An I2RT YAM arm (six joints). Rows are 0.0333 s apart.
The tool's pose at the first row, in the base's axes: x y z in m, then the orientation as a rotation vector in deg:
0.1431, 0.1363, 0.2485, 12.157, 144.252, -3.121
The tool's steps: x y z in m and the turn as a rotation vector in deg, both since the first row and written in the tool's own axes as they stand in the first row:
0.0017, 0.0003, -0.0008, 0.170, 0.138, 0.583
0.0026, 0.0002, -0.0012, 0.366, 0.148, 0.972
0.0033, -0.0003, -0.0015, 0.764, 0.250, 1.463
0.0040, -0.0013, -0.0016, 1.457, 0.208, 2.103
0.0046, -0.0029, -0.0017, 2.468, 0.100, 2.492
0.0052, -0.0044, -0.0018, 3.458, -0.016, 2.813
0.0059, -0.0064, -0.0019, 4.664, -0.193, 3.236
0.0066, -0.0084, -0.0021, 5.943, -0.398, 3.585
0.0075, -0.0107, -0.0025, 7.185, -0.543, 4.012
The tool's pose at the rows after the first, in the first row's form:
0.1413, 0.1369, 0.2482, 12.970, 144.322, -3.088
0.1404, 0.1370, 0.2480, 13.540, 144.287, -3.178
0.1395, 0.1366, 0.2478, 14.327, 144.331, -3.474
0.1388, 0.1357, 0.2475, 15.409, 144.211, -4.094
0.1380, 0.1342, 0.2472, 16.298, 144.054, -5.222
0.1372, 0.1328, 0.2469, 17.091, 143.888, -6.351
0.1362, 0.1310, 0.2466, 18.091, 143.631, -7.715
0.1352, 0.1291, 0.2463, 19.022, 143.340, -9.201
0.1339, 0.1270, 0.2461, 20.040, 143.082, -10.604

